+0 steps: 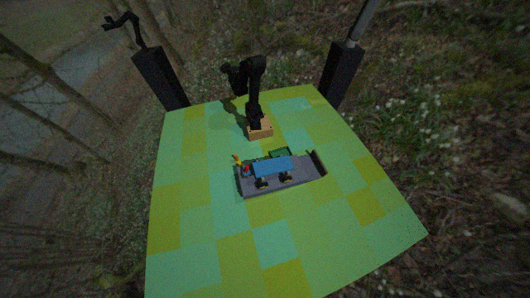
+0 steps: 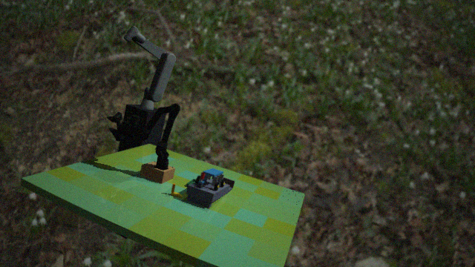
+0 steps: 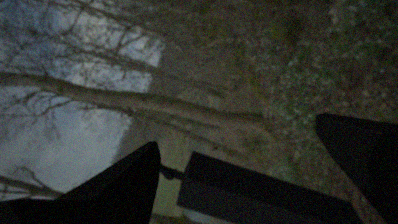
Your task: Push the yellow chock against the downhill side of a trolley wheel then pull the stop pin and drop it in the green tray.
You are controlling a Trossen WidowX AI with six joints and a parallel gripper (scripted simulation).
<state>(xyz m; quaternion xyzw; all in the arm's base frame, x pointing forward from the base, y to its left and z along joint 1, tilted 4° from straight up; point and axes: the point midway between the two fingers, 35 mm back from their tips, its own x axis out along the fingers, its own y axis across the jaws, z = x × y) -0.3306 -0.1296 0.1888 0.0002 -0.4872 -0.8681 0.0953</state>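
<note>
The yellow chock is 580 mm ahead of my gripper tip, 230 mm below it and 20 mm to the left of it. The rest, counted from my gripper tip: red-headed stop pin (690 mm ahead, 120 mm below, 60 mm to the left); blue trolley (690 mm ahead, 180 mm to the left, 140 mm below); green tray (550 mm ahead, 260 mm to the left, 260 mm below).
</note>
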